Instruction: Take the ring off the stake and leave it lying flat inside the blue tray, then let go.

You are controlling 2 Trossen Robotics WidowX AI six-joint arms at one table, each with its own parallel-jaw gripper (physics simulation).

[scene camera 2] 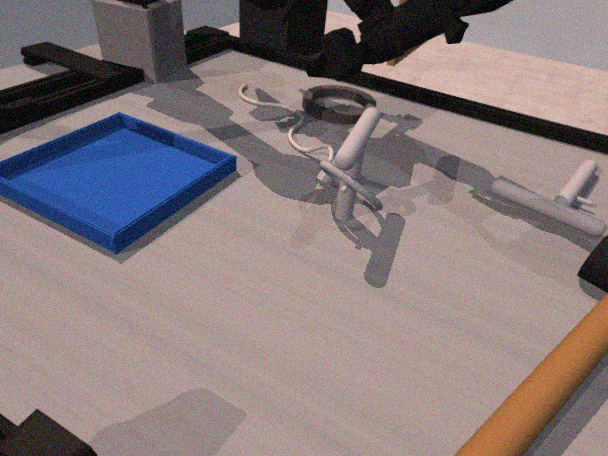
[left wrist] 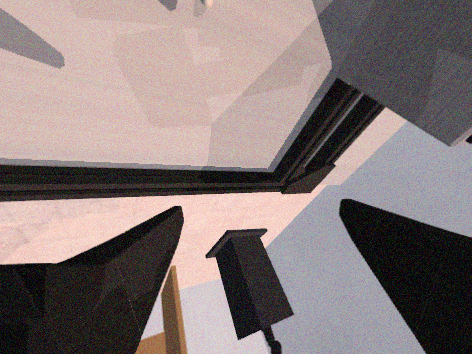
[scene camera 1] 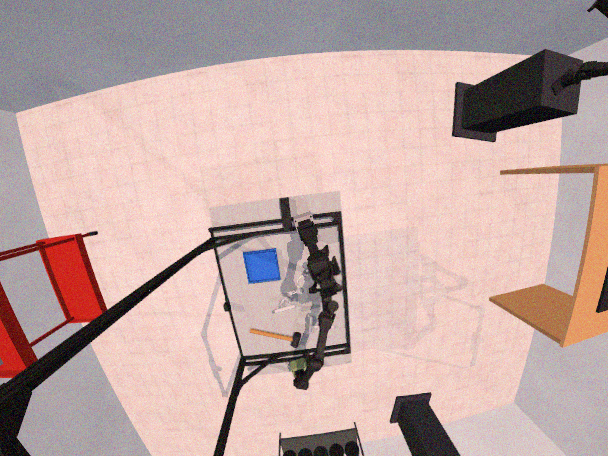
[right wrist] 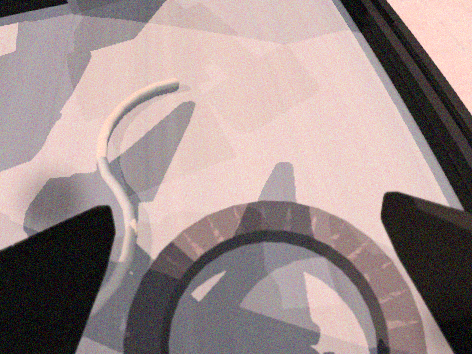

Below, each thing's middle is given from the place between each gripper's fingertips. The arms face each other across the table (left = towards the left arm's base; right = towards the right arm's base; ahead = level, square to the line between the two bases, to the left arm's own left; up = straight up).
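Labels:
Measured from my left hand: white cord [right wrist: 115, 281] 90 mm below, 130 mm behind, 170 mm to the right; hammer [scene camera 2: 527, 411] 80 mm below, 630 mm to the right, 300 mm behind; pale cylinder [scene camera 2: 559, 209] 100 mm below, 530 mm to the right, 10 mm behind; blue tray [scene camera 2: 112, 181] 100 mm below, 380 mm behind, 130 mm to the right.
My right hand is 40 mm above the white cord, 110 mm past it and 10 mm to the left of it. Measured from my right hand: hammer 30 mm below, 280 mm behind, 470 mm to the right; pale cylinder 50 mm below, 10 mm ahead, 370 mm to the right; blue tray 50 mm below, 30 mm to the left, 360 mm behind.

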